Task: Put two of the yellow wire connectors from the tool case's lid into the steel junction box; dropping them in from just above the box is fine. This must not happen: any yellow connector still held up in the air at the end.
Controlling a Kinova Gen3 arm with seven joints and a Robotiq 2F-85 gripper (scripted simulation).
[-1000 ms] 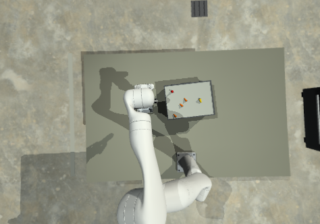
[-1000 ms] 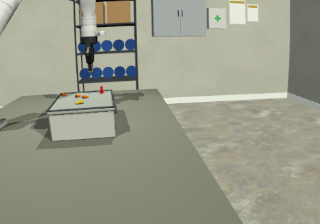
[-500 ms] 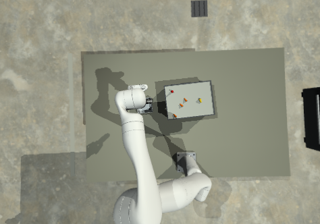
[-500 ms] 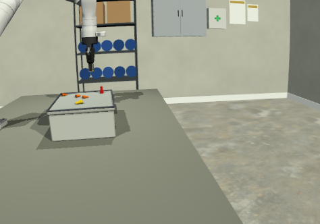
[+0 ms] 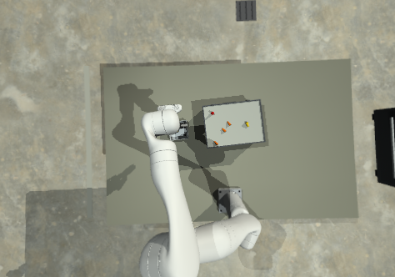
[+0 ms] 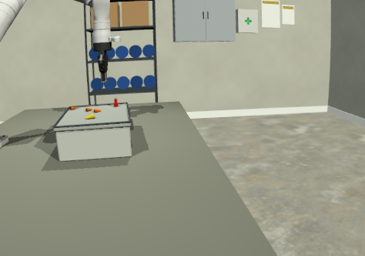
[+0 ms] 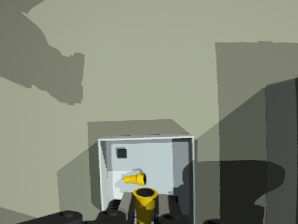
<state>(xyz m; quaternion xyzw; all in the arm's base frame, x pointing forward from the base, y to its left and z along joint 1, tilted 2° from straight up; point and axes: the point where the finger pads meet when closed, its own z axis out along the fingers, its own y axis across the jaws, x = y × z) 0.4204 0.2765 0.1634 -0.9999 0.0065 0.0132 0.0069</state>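
Right now my hand is 19 cm above the steel junction box and 2 cm past it. From my hand the other things lie so: tool case 29 cm to the right, 12 cm below; red connector 19 cm to the right, 8 cm below, 6 cm ahead.
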